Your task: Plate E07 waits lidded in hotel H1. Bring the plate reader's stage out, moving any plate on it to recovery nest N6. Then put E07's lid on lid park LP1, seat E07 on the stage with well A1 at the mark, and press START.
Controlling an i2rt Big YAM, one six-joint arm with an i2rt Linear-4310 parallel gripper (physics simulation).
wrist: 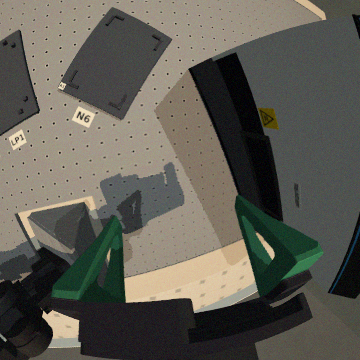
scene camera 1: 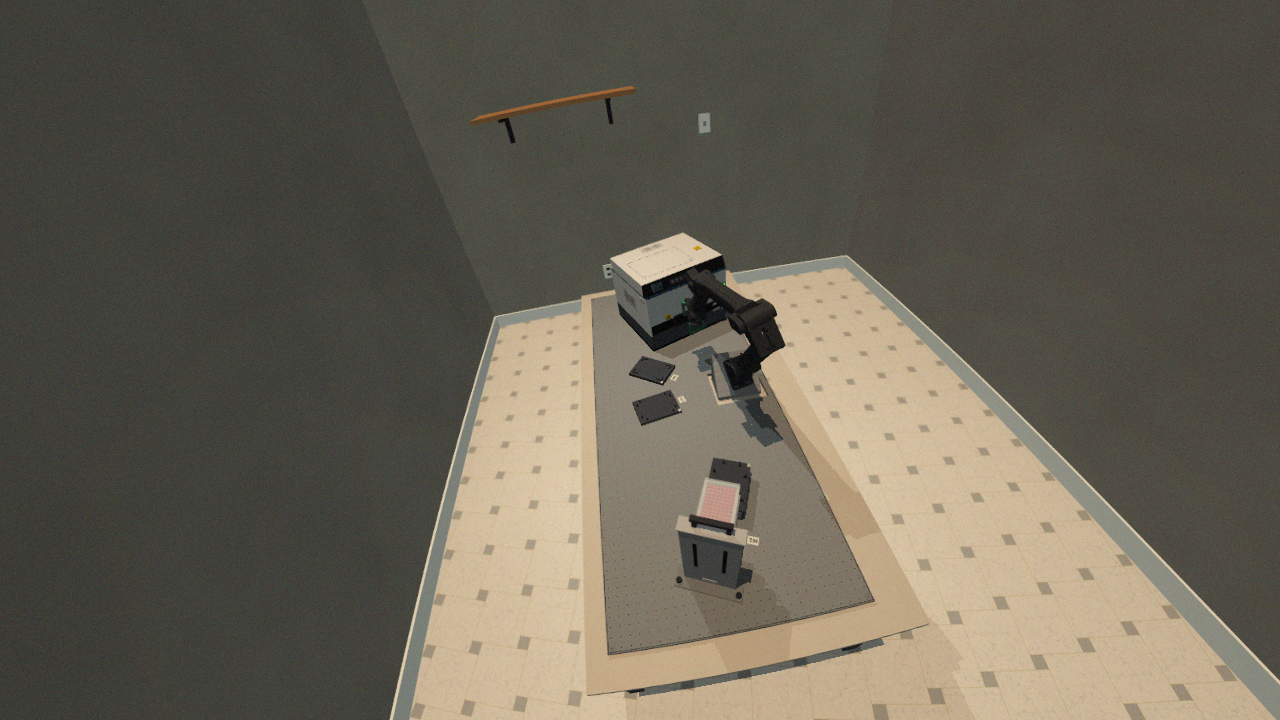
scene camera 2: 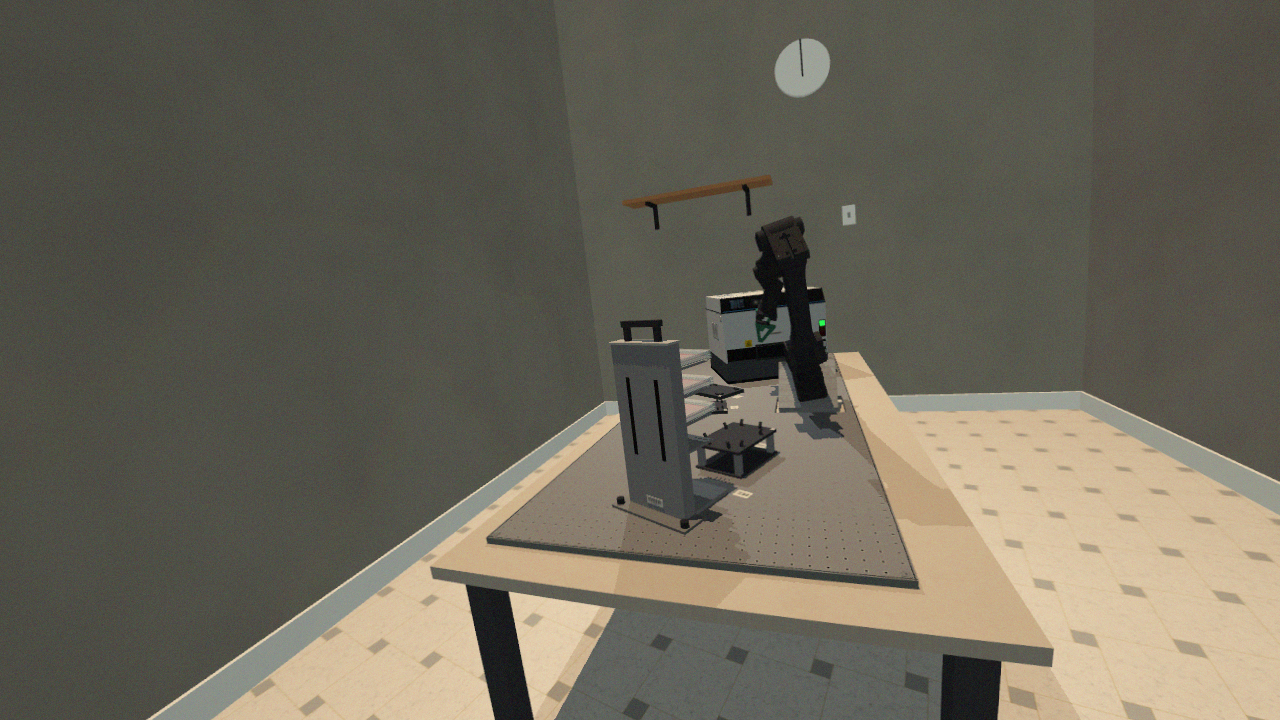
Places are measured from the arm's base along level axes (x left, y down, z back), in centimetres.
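Pixels of known places: gripper, between the fingertips: (wrist: 176, 211) (scene camera 1: 687, 325) (scene camera 2: 760, 336); arm's base, origin of its link: (wrist: 64, 271) (scene camera 1: 737, 372) (scene camera 2: 809, 383).
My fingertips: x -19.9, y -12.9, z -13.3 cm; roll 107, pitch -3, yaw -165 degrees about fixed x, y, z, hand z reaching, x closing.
For each thing: its top centre in the pictures, then the offset to it from my fingertips.
- white plate reader, centre of its top: (scene camera 2: 759, 292) (scene camera 1: 665, 256) dx -34.5, dy -13.9, dz +1.5 cm
- Nest N6, centre of its top: (wrist: 115, 56) (scene camera 2: 716, 388) (scene camera 1: 651, 367) dx +0.0, dy +17.8, dz -17.1 cm
- lid park LP1, centre of its top: (scene camera 2: 701, 403) (scene camera 1: 656, 404) dx +20.8, dy +17.6, dz -20.6 cm
The white plate reader (scene camera 1: 662, 261) (scene camera 2: 728, 331) (wrist: 320, 90) stands at the table's far end. Its front has a dark slot; no stage shows outside it. My gripper (scene camera 1: 692, 313) (scene camera 2: 763, 329) (wrist: 176, 211) is open and empty, in front of the reader's face. Nest N6 (scene camera 1: 651, 368) (wrist: 115, 62) holds no plate, and lid park LP1 (scene camera 1: 657, 406) (wrist: 12, 80) beside it holds no lid. Hotel H1 (scene camera 1: 713, 555) (scene camera 2: 648, 429) stands at the near end with several plates; its top plate (scene camera 1: 718, 501) shows pink wells. Which one is E07 cannot be told. A green light (scene camera 2: 821, 323) glows on the reader's front.
A dark raised stand with pegs (scene camera 1: 731, 469) (scene camera 2: 738, 438) is beside the hotel. The arm's base (scene camera 1: 738, 383) (scene camera 2: 808, 385) stands near the table's right edge, across from N6 and LP1. A wooden shelf (scene camera 1: 554, 104) (scene camera 2: 698, 192) is on the back wall.
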